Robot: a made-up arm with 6 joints. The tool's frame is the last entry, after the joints.
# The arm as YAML. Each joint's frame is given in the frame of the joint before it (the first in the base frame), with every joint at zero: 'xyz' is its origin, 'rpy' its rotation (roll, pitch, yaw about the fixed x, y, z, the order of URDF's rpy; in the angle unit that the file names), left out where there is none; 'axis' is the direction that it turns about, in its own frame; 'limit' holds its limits. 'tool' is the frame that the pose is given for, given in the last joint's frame.
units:
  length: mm
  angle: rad
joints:
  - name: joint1
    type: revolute
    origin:
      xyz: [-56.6, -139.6, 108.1]
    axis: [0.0, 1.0, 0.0]
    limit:
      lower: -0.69
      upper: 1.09
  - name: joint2
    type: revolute
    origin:
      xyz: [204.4, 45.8, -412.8]
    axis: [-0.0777, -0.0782, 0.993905]
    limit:
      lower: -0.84
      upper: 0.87
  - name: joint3
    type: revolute
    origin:
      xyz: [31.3, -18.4, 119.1]
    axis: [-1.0, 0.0, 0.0]
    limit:
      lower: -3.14
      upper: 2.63
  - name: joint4
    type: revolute
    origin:
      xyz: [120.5, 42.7, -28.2]
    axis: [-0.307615, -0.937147, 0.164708]
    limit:
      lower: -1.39
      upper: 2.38
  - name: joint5
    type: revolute
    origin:
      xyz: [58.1, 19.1, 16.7]
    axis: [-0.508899, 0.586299, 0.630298]
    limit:
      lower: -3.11
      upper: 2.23
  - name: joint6
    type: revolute
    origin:
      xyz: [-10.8, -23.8, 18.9]
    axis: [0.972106, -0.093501, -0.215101]
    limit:
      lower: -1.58
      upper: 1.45
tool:
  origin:
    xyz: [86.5, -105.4, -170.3]
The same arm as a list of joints. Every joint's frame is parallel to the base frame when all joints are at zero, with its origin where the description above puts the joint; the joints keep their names.
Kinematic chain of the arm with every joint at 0, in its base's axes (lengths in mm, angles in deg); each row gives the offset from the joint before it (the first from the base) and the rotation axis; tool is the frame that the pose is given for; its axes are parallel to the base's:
joint1: xyz -56.6 -139.6 108.1 axis +y
joint2: xyz 204.4 45.8 -412.8 axis -0.0777 -0.0782 0.993905
joint3: xyz 31.3 -18.4 119.1 axis -x
joint4: xyz 120.5 42.7 -28.2 axis -0.307615 -0.937147 0.164708
joint5: xyz 58.1 19.1 16.7 axis -0.508899 0.586299 0.630298
joint6: xyz -10.8 -23.8 18.9 axis 0.972106 -0.093501 -0.215101
tool: xyz 86.5 -105.4 -170.3
Joint limits (deg, base to tool): -39.53..62.45 -48.13..49.85 -179.91..150.69 -79.64..136.36 -178.19..127.77 -90.53..83.08

